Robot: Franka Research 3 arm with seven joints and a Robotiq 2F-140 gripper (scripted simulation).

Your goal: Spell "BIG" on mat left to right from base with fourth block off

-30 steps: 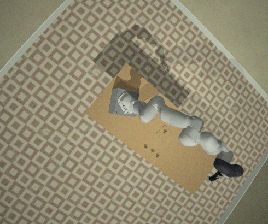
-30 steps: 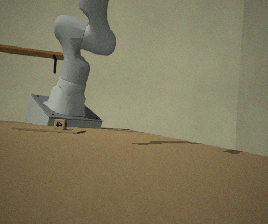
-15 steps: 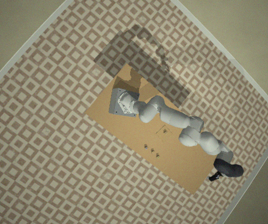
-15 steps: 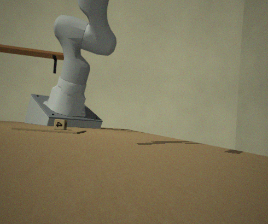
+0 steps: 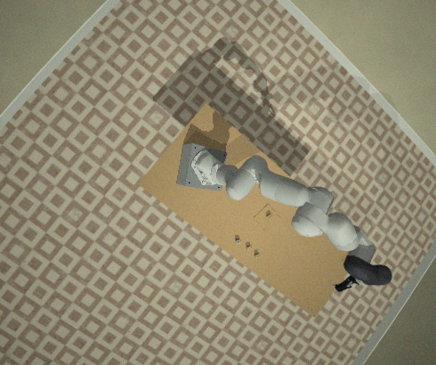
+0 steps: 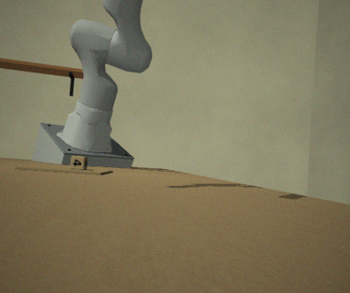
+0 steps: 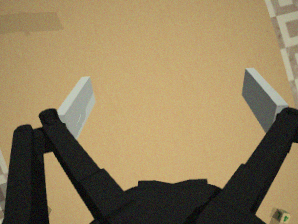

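My gripper is now 48 cm past the thin mat, 5 cm to the left of it and 28 cm above it.
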